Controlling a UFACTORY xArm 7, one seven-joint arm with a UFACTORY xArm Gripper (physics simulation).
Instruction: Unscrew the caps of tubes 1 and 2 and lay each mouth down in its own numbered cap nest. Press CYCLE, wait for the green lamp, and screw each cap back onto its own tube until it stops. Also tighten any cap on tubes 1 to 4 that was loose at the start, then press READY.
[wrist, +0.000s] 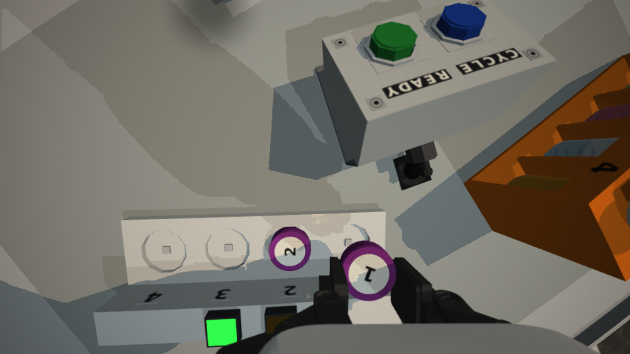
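Note:
My gripper is shut on the purple-rimmed cap 1, its numbered white top facing the camera. It holds the cap above the nest 1 end of the white nest block, and part of the round nest shows behind it. Cap 2, also purple-rimmed, sits number up in nest 2. Nests 3 and 4 hold no cap. A square lamp is lit bright green, beside a dark amber one. The green READY button and blue CYCLE button are on a grey box. Tube mouths 1 and 2 are not visible.
The grey button box stands behind the nest block, towards the upper right. A small black fitting is beside its lower edge. An orange rack with divided slots, coloured items and a number 4 stands at the right edge.

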